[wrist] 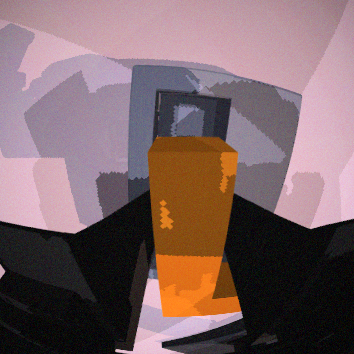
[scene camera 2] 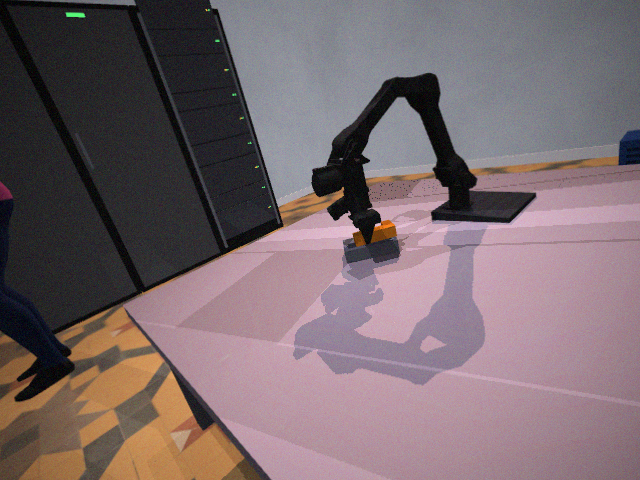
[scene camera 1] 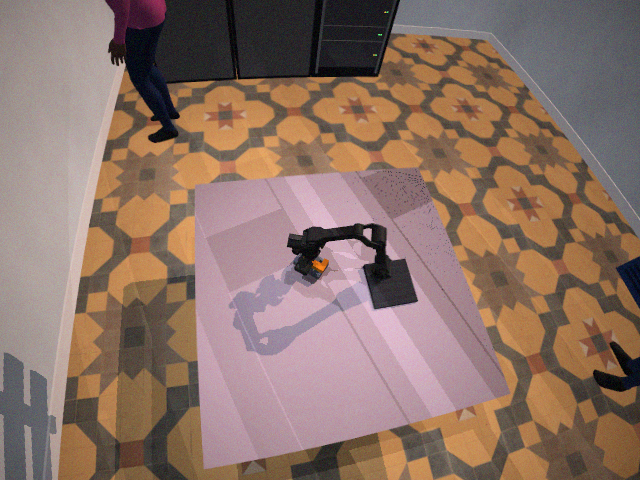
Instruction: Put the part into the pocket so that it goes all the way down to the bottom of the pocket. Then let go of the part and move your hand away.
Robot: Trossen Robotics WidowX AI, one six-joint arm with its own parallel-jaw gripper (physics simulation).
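Frame: origin at the arm's base, x ahead, y left, z up, level; metres.
Seen in the pictures: gripper, between the fingertips: (wrist: pixel 186 195) (scene camera 2: pixel 367 241) (scene camera 1: pixel 308 263); arm's base, origin of its link: (scene camera 2: pixel 459 205) (scene camera 1: pixel 380 273).
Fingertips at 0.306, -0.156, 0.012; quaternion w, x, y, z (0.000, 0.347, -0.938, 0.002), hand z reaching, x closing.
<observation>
Offsets run from my fingertips to a thing's top centre, as dx, dy, dz. "*": to the spot under its first point. Level surfaces: height alone.
The orange part {-0.027, +0.008, +0.030} (scene camera 1: pixel 321 265) (scene camera 2: pixel 383 232) (wrist: pixel 192 205) is an L-like block, held upright between the two black fingers. My gripper (scene camera 1: pixel 310 265) (scene camera 2: pixel 368 240) (wrist: pixel 186 195) is shut on it, low over the grey-blue pocket block {-0.014, -0.003, +0.000} (scene camera 1: pixel 313 278) (scene camera 2: pixel 386 251) (wrist: pixel 262 130). In the wrist view the far end of the pocket {* +0.022, -0.032, -0.031} (wrist: pixel 191 117) shows open beyond the part's edge, and the part and fingers hide the near end. In scene camera 2 most of the part stands above the block's top; whether its lower edge is inside the pocket is hidden.
The arm's dark base plate (scene camera 1: pixel 395 291) (scene camera 2: pixel 496 206) stands on the pink table {dz -0.036} (scene camera 1: pixel 248 413) (scene camera 2: pixel 465 434), to the right of the block. Dark server cabinets (scene camera 1: pixel 273 41) (scene camera 2: pixel 82 129) stand behind the table. A person (scene camera 1: pixel 144 56) (scene camera 2: pixel 23 310) stands on the tiled floor at the left.
</observation>
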